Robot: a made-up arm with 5 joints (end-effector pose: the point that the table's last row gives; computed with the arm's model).
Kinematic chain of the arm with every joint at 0, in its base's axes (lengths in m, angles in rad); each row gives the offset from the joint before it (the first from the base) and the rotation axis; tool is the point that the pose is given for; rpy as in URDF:
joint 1: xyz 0.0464 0 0.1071 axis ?
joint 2: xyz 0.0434 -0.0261 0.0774 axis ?
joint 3: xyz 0.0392 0 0.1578 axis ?
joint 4: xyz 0.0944 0 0.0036 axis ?
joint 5: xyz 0.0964 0.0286 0 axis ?
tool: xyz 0 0 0 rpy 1.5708 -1.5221 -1.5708
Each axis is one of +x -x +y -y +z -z.
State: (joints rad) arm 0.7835 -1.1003 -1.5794 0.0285 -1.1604
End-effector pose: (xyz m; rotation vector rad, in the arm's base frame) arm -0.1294 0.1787 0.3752 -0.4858 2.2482 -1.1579
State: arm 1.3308 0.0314 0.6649 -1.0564 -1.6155
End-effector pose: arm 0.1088 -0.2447 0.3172 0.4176 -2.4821 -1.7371
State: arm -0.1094 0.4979 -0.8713 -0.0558 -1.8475
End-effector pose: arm 0.3716 0.0382 0.3823 1.8475 -1.1790 -1.0965
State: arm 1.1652 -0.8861 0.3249 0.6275 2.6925
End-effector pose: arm 0.0961 -0.1094 0.3616 -1.5349 0.5321 1.1697
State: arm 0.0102 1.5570 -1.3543 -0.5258 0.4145
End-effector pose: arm 0.4327 -0.0014 0.1626 -0.3553 -1.8677 0.2420
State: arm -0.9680 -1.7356 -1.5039 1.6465 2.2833
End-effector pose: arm -0.0772 -0.1752 0.2808 -1.8587 -2.5317 -0.0349
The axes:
joint 1: -z
joint 2: +y
joint 3: +y
joint 4: +y
joint 5: -x

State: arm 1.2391 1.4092 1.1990 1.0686 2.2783
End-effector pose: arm 0.0628 -0.0399 0.1693 2.1337 -0.3521 0.5855
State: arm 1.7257 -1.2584 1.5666 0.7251 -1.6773
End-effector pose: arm 0.0418 -0.0455 0.1623 -0.0001 0.7633 2.7383
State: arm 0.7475 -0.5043 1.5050 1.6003 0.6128
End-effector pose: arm 0.0281 0.0203 0.2145 0.6290 0.8176 -0.1669
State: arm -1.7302 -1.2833 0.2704 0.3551 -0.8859
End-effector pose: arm 0.0397 0.0257 0.4078 2.2000 -0.5346 0.4307
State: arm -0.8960 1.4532 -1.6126 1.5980 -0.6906
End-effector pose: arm 0.2381 0.2437 0.0871 0.0965 -0.0905 0.1565
